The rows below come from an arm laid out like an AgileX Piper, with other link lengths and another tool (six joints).
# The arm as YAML. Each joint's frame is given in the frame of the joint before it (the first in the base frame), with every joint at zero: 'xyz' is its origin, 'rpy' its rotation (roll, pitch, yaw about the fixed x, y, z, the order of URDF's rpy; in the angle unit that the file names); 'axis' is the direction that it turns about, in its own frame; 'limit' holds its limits. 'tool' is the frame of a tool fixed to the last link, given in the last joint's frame.
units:
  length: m
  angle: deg
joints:
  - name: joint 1
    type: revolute
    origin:
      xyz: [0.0, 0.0, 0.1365]
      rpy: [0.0, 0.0, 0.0]
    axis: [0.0, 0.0, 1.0]
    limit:
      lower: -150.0
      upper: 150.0
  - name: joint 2
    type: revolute
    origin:
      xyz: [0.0, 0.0, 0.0]
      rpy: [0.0, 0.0, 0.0]
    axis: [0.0, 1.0, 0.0]
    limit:
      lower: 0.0
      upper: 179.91
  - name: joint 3
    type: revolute
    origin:
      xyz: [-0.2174, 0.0, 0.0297]
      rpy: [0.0, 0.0, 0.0]
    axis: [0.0, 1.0, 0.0]
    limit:
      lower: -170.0
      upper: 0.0
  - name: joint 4
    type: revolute
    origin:
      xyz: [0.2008, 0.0, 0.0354]
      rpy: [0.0, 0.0, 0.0]
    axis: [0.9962, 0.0, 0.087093]
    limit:
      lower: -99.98
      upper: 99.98
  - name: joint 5
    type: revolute
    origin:
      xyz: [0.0, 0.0, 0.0]
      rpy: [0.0, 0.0, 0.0]
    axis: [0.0, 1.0, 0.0]
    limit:
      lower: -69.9
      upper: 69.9
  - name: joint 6
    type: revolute
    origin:
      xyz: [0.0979, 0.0, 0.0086]
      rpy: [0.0, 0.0, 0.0]
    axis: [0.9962, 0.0, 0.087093]
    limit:
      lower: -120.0
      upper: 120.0
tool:
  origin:
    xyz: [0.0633, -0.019, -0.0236]
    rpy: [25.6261, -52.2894, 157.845]
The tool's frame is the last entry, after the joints.
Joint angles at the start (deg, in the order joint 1, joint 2, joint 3, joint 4, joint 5, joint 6):
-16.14, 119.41, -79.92, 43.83, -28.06, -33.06
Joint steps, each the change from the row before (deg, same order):
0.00, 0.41, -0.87, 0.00, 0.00, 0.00
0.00, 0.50, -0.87, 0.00, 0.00, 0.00
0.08, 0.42, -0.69, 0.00, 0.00, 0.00
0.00, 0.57, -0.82, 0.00, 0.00, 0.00
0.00, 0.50, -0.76, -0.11, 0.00, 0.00
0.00, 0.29, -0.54, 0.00, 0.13, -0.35
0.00, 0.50, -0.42, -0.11, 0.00, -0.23
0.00, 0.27, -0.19, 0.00, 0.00, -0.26
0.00, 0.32, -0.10, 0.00, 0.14, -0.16
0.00, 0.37, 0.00, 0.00, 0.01, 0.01
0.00, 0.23, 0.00, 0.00, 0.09, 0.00
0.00, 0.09, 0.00, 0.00, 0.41, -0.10
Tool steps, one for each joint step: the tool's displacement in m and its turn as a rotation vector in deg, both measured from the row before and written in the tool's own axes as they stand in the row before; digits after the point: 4 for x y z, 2 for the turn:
0.0009, -0.0004, 0.0028, -0.13, 0.43, 0.10
0.0002, -0.0005, 0.0026, -0.10, 0.35, 0.08
0.0001, -0.0011, 0.0020, 0.00, 0.27, 0.08
-0.0006, -0.0007, 0.0022, -0.07, 0.23, 0.05
-0.0002, -0.0006, 0.0022, 0.01, 0.28, -0.01
0.0001, -0.0004, 0.0015, 0.19, 0.15, -0.20
-0.0017, -0.0006, 0.0007, 0.21, -0.04, -0.28
-0.0011, -0.0003, 0.0002, 0.15, -0.07, -0.24
-0.0021, -0.0007, -0.0004, 0.24, -0.30, -0.13
-0.0028, -0.0007, -0.0009, 0.11, -0.35, -0.06
-0.0018, -0.0006, -0.0006, 0.13, -0.27, -0.01
-0.0013, -0.0010, -0.0006, 0.35, -0.35, 0.05

